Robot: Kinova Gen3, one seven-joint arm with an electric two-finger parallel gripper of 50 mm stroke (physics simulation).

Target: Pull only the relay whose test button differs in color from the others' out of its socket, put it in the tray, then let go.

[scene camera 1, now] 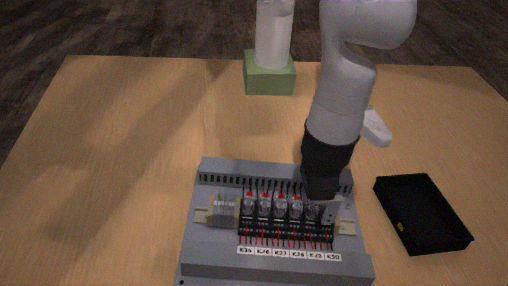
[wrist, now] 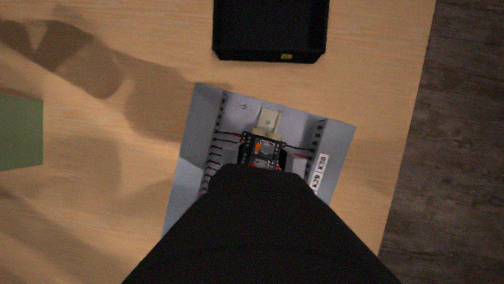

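Where they show: gripper, between the fingertips: [scene camera 1: 323, 208] [wrist: 261, 153]; arm's base, origin of its link: [scene camera 1: 271, 60].
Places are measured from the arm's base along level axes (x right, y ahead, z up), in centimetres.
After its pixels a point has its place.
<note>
The relay with the orange test button [wrist: 266, 147] @[x 0.0, y 50.3, z -0.2 cm] sits in the K30 socket, at the end of the row. In the scene view the near finger hides most of it. The neighbouring K29 relay [scene camera 1: 312, 212] @[x 3.4, y 50.8, z -1.2 cm] is clear and seated; part of a red button shows beside it in the wrist view. Relays K25 [scene camera 1: 248, 206] @[x 14.2, y 48.5, z -0.9 cm], K26 [scene camera 1: 264, 207] @[x 11.5, y 49.1, z -0.9 cm], K27 [scene camera 1: 280, 208] @[x 8.9, y 49.6, z -0.8 cm] and K28 [scene camera 1: 296, 208] @[x 6.2, y 50.2, z -0.4 cm] have red buttons. My gripper [scene camera 1: 325, 207] @[x 1.1, y 49.8, z -1.6 cm] [wrist: 261, 153] @[x 1.1, y 49.8, z -1.6 cm] is open and low over the row's K30 end, its fingers on opposite sides, nothing held. The black tray [scene camera 1: 435, 248] @[x -18.0, y 57.8, z -5.2 cm] [wrist: 250, 56] @[x -13.7, y 47.2, z -5.4 cm] stands right of the panel.
Grey wire ducts [scene camera 1: 275, 266] @[x 11.6, y 59.1, z -2.6 cm] run along the panel's front and back, with thin red and black wires between them and the sockets. Terminal blocks [scene camera 1: 223, 212] @[x 18.4, y 48.0, z -2.6 cm] stand left of the relays. A green block [scene camera 1: 270, 82] @[x 1.3, y 6.7, z -2.9 cm] [wrist: 20, 132] @[x 0.8, y 6.8, z -4.3 cm] carries a white cylinder [scene camera 1: 272, 40] @[x 1.6, y 4.6, z 8.0 cm] at the back.
</note>
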